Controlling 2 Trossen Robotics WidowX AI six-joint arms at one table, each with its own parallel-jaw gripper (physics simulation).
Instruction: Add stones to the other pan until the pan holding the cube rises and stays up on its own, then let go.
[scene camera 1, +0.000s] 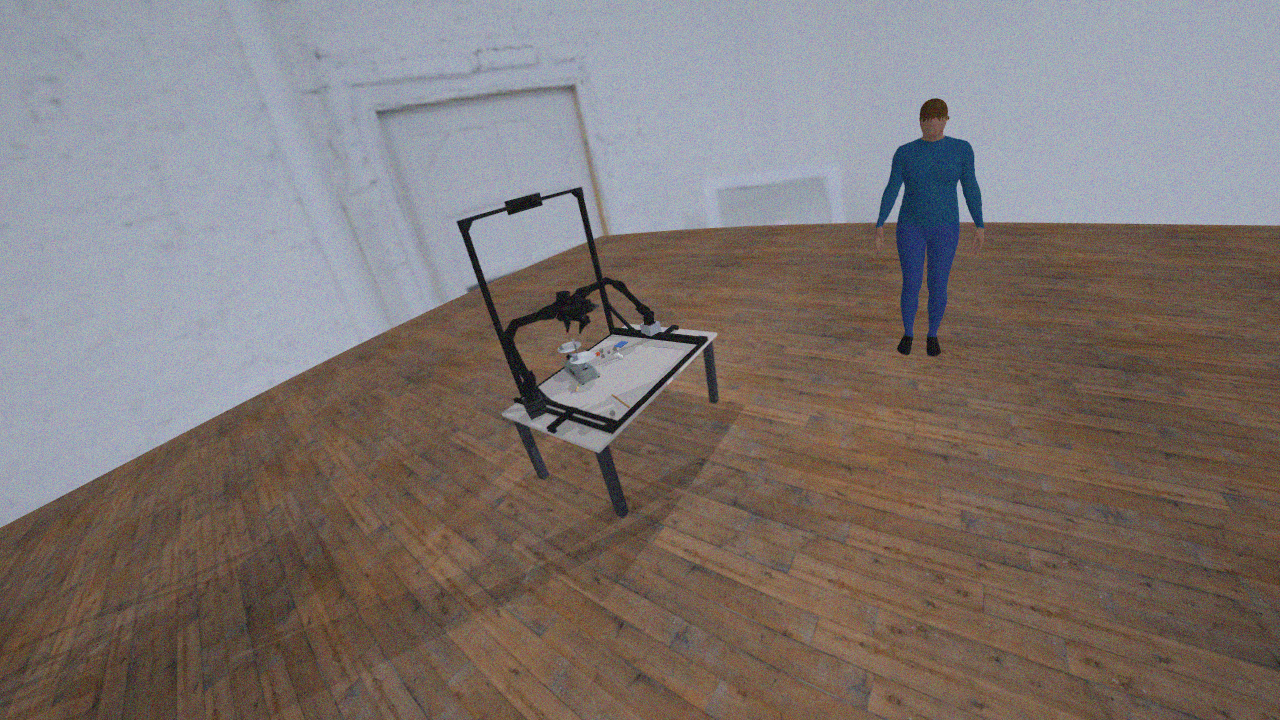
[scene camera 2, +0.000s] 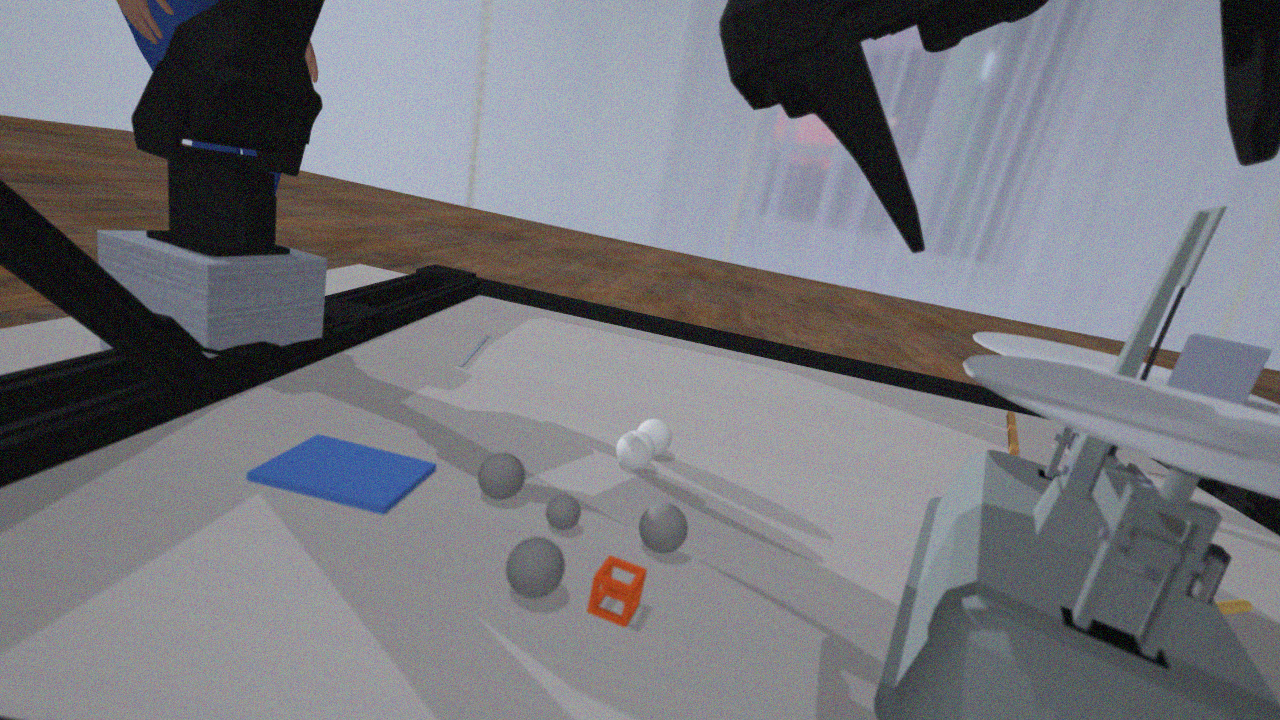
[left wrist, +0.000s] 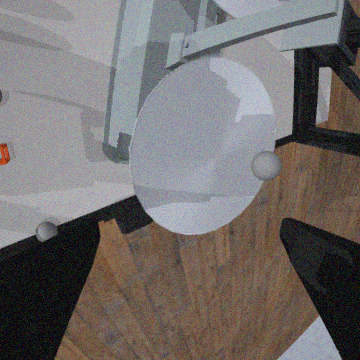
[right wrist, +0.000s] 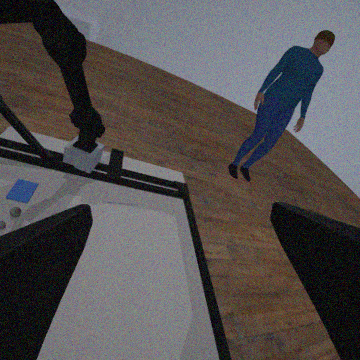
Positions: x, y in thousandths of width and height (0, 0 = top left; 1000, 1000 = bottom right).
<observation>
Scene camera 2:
left gripper: 836, 295
orange wire-frame cube: 493, 826, on the table
blue flat pad: 275, 659, on the table
grey balance scale: 804, 813
</observation>
